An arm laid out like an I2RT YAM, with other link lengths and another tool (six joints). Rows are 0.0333 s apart.
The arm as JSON. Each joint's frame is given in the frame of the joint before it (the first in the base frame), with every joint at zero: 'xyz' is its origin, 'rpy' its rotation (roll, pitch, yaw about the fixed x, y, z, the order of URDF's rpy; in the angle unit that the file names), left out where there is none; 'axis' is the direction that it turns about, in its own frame. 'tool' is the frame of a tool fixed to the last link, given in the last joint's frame.
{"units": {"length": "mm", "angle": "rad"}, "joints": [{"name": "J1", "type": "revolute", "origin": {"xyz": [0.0, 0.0, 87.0]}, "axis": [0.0, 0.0, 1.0]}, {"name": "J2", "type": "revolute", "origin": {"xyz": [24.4, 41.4, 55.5]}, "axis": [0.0, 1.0, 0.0]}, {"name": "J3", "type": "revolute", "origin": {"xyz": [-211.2, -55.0, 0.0]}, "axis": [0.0, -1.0, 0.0]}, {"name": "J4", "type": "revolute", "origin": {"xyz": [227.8, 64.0, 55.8]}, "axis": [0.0, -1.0, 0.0]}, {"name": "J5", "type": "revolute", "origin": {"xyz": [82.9, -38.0, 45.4]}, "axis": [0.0, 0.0, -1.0]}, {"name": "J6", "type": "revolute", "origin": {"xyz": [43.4, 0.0, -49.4]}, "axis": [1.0, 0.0, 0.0]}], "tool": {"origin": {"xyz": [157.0, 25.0, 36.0], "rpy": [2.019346, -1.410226, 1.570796]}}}
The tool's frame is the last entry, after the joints.
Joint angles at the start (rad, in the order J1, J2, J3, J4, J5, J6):
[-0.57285 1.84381 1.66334 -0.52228 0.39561 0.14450]
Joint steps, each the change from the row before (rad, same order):
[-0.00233 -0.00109 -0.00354 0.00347 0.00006 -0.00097]
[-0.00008 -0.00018 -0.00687 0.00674 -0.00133 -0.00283]
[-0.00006 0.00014 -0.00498 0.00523 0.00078 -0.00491]
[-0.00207 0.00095 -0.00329 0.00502 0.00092 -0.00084]
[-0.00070 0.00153 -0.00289 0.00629 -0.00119 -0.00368]
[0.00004 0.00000 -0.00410 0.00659 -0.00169 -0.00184]
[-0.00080 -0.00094 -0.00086 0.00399 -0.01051 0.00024]
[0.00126 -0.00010 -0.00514 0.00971 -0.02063 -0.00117]
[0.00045 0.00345 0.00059 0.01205 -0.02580 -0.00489]
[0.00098 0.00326 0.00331 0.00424 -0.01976 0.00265]
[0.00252 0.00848 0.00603 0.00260 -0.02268 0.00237]
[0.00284 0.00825 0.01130 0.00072 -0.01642 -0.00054]
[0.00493 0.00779 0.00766 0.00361 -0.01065 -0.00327]
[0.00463 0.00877 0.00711 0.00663 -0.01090 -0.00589]
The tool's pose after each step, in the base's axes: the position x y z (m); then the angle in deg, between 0 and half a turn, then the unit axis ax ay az. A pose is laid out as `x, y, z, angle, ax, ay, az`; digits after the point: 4 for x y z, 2 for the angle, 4 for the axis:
0.4346, -0.3375, 0.2085, 168.68, 0.8803, -0.2413, 0.4084
0.4349, -0.3373, 0.2068, 168.70, 0.8809, -0.2400, 0.4079
0.4350, -0.3373, 0.2056, 168.59, 0.8819, -0.2384, 0.4067
0.4344, -0.3385, 0.2047, 168.47, 0.8817, -0.2392, 0.4067
0.4350, -0.3389, 0.2039, 168.42, 0.8821, -0.2377, 0.4067
0.4356, -0.3388, 0.2034, 168.44, 0.8820, -0.2365, 0.4076
0.4372, -0.3380, 0.2040, 168.88, 0.8812, -0.2343, 0.4106
0.4411, -0.3349, 0.2032, 169.84, 0.8808, -0.2284, 0.4147
0.4467, -0.3320, 0.2036, 170.90, 0.8803, -0.2199, 0.4205
0.4507, -0.3295, 0.2040, 171.88, 0.8791, -0.2156, 0.4251
0.4560, -0.3260, 0.2024, 173.10, 0.8789, -0.2102, 0.4281
0.4610, -0.3234, 0.2031, 173.91, 0.8786, -0.2047, 0.4314
0.4658, -0.3205, 0.2032, 174.45, 0.8790, -0.1985, 0.4335
0.4708, -0.3178, 0.2031, 174.91, 0.8796, -0.1912, 0.4356

